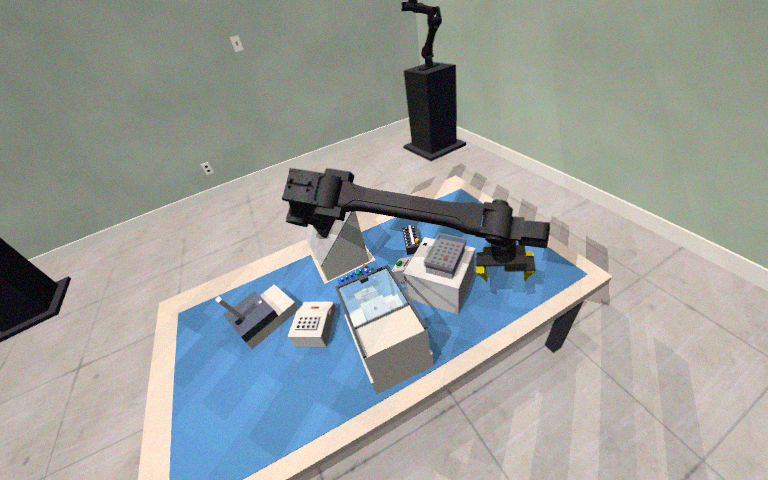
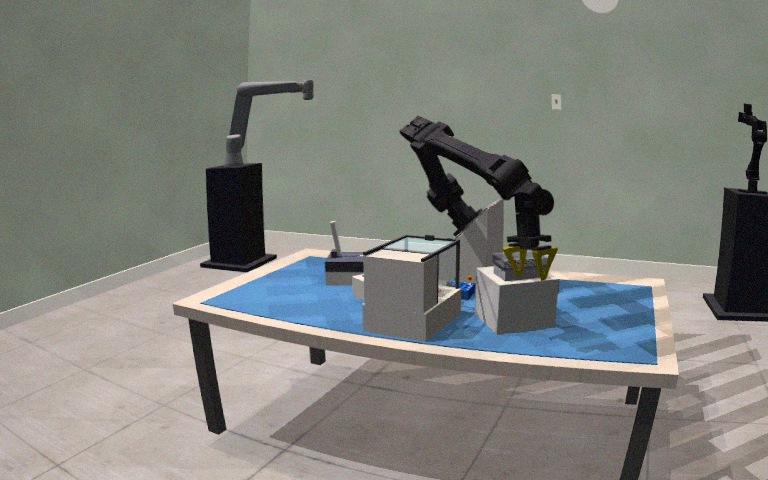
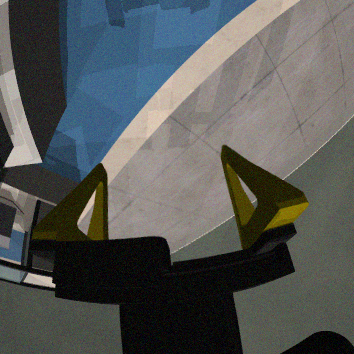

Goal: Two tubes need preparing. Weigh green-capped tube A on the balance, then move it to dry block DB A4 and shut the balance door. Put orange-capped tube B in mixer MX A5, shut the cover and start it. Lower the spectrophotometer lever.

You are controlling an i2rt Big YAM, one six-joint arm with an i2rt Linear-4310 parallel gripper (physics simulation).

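My gripper (image 1: pixel 505 276) (image 2: pixel 531 276) (image 3: pixel 161 158) is open and empty, beside the white box with the covered grid block, its fingers at about the cover's height. The see-through cover (image 1: pixel 451 244) lies over the grid, which holds a red spot. The blue rack (image 2: pixel 466 290) holds several blue caps, a green cap (image 1: pixel 357 272) and an orange cap (image 1: pixel 365 266) (image 2: pixel 469 277). The balance (image 1: pixel 396 345) (image 2: pixel 394 297) has a glass pane on top; its door state is unclear. The spectrophotometer lever (image 1: pixel 229 307) (image 2: pixel 335 237) stands up. The tubes' letters cannot be read.
A keypad unit (image 1: pixel 312 323) stands between the spectrophotometer and the balance. A black block (image 1: pixel 408 232) with a yellow cap is behind the covered box. A green button (image 1: pixel 399 263) shows near the blue rack. A grey wedge (image 1: pixel 346 249) stands under the arm.
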